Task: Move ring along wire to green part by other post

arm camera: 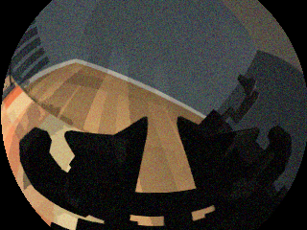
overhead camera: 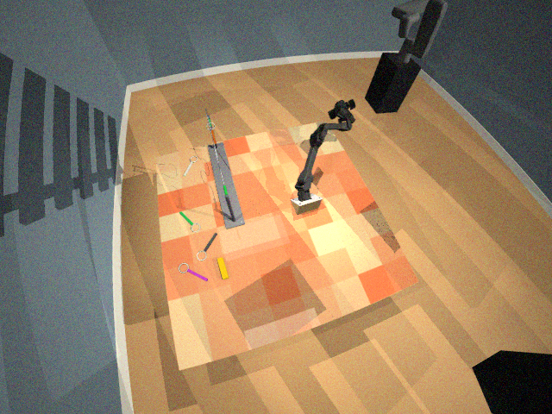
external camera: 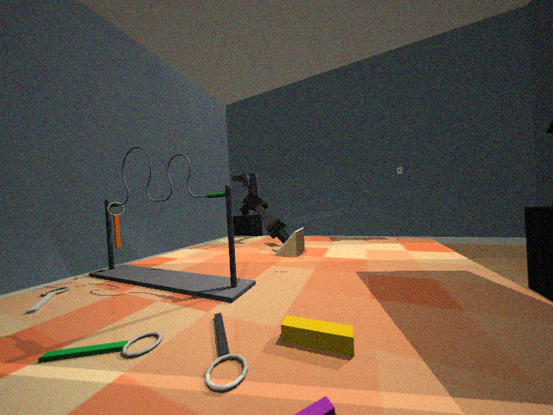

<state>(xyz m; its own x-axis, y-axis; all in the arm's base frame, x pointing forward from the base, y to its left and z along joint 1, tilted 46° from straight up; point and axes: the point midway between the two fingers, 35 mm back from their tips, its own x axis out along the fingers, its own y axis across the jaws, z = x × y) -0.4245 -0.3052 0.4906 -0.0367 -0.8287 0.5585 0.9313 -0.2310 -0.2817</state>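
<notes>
The ring with orange handle is 87 cm ahead of my gripper tip, 9 cm to the left of it and 2 cm below it. Also, from my gripper tip: yellow block 93 cm ahead, 87 cm to the left, 20 cm below.
</notes>
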